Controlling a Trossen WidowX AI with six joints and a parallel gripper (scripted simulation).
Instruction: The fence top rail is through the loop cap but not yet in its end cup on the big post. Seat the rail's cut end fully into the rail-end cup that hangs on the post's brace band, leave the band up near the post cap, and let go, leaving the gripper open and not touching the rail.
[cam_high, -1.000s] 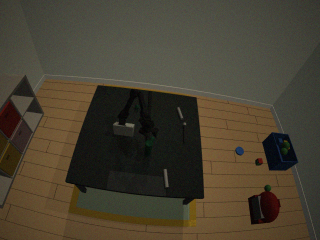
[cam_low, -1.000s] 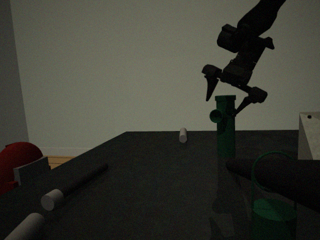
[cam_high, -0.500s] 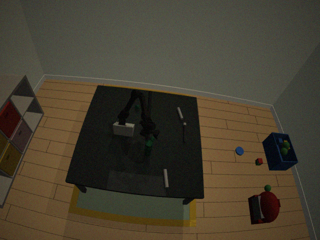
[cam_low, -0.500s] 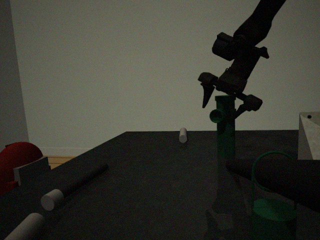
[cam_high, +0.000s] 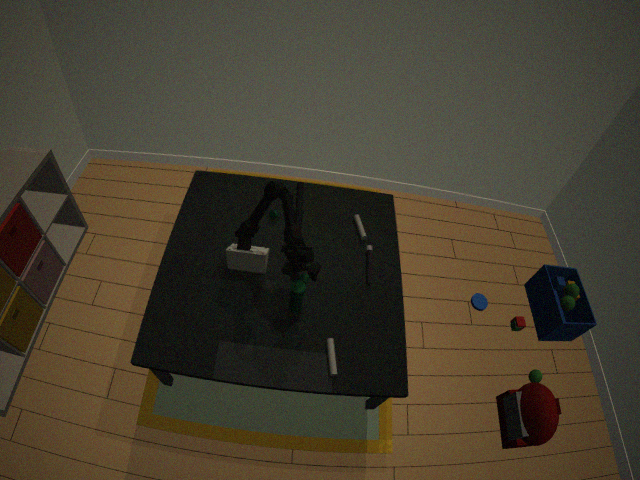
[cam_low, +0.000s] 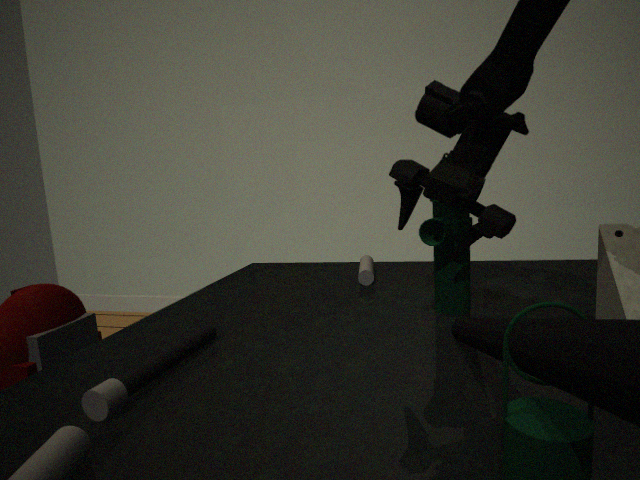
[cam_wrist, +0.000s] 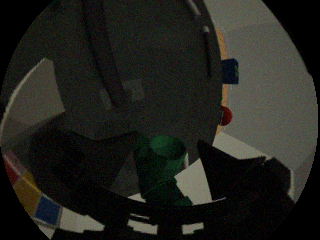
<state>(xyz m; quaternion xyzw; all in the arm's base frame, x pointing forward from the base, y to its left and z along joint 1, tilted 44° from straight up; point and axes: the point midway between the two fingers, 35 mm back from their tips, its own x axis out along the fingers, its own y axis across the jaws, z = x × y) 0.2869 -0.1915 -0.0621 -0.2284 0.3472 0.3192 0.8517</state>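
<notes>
The green rail-end cup lies 20 mm behind my gripper tip, 20 mm to the right of it and 20 mm above it. From my gripper tip the other things lie so: green loop cap 140 mm behind, 520 mm to the left, 110 mm below.
</notes>
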